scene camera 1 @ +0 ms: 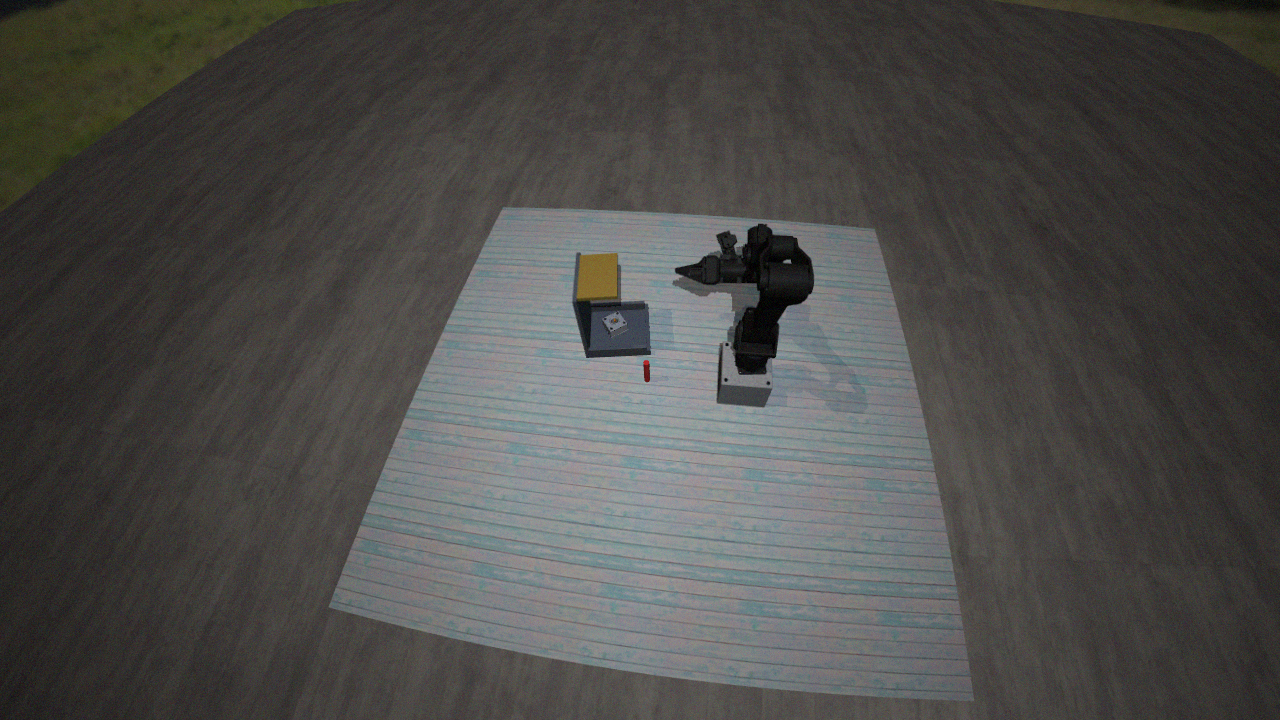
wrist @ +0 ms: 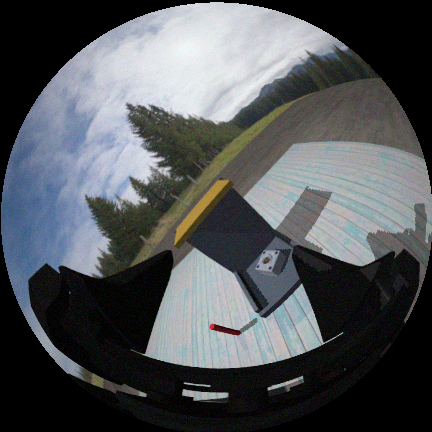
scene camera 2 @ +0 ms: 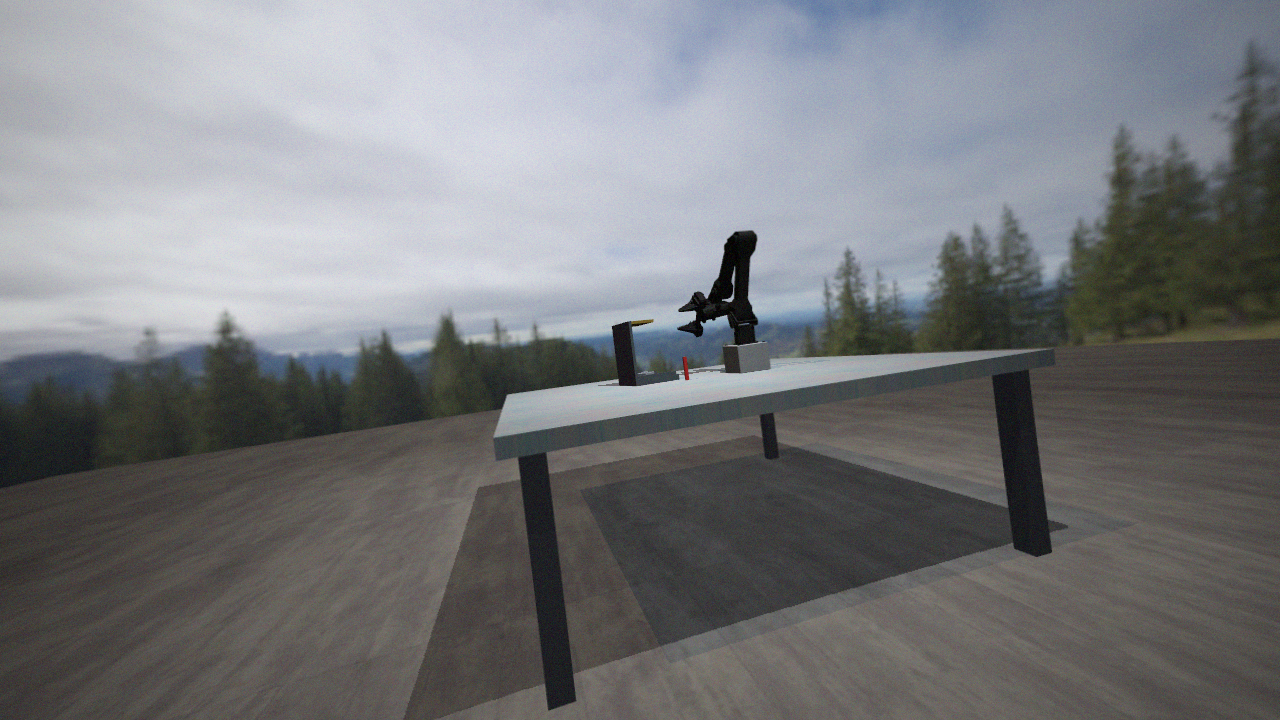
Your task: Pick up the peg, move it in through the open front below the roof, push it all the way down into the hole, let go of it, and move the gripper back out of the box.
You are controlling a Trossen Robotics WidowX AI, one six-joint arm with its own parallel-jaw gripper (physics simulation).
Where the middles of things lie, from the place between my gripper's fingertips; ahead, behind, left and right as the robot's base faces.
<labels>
My gripper is now 160 mm short of the box [scene camera 1: 636, 341], 110 mm above it and 10 mm to the right of it. The rest, counted from my hand: back wall of box [scene camera 2: 622, 333] (240 mm ahead, 100 mm below, 20 mm to the left); then yellow roof [scene camera 1: 598, 273] (190 mm ahead, 10 mm to the left).
</labels>
